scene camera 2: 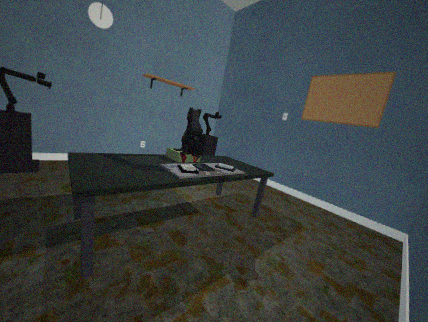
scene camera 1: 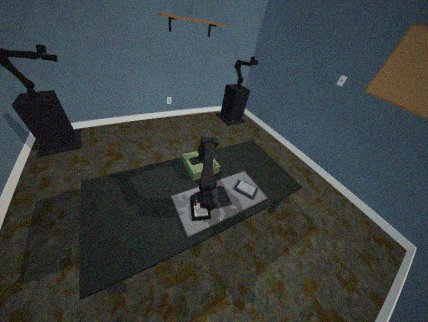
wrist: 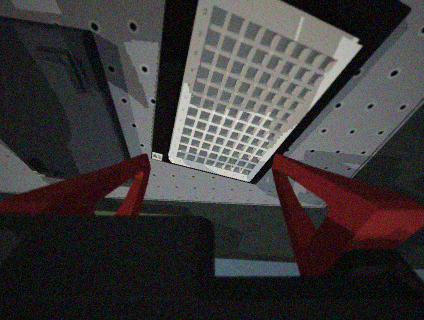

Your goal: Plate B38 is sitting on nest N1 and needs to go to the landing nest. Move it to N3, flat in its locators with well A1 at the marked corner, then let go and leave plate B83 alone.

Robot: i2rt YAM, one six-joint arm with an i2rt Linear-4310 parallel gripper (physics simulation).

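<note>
A white multi-well plate [scene camera 1: 201, 212] [scene camera 2: 187, 168] [wrist: 245, 95] lies in a black nest [wrist: 175, 60] at the left end of the grey perforated board in the scene views. An A1 label [wrist: 156, 156] marks the nest's near left corner in the wrist view. An empty dark nest [scene camera 1: 220, 198] [scene camera 2: 206, 167] [wrist: 60, 115] is in the middle of the board. A second plate [scene camera 1: 246, 188] [scene camera 2: 225, 167] lies in the right nest. The plates' names cannot be read. My gripper [scene camera 1: 198, 203] [scene camera 2: 191, 159] [wrist: 211, 160] is open and empty above the left plate, its red fingertips apart near the plate's A1 end.
The perforated board [scene camera 1: 181, 214] [scene camera 2: 172, 168] [wrist: 195, 186] lies on a dark table [scene camera 1: 130, 230] [scene camera 2: 120, 175]. A green open bin [scene camera 1: 197, 172] [scene camera 2: 174, 154] stands behind it by the arm. Two other arms stand on pedestals [scene camera 1: 47, 117] [scene camera 1: 234, 102] away from the table.
</note>
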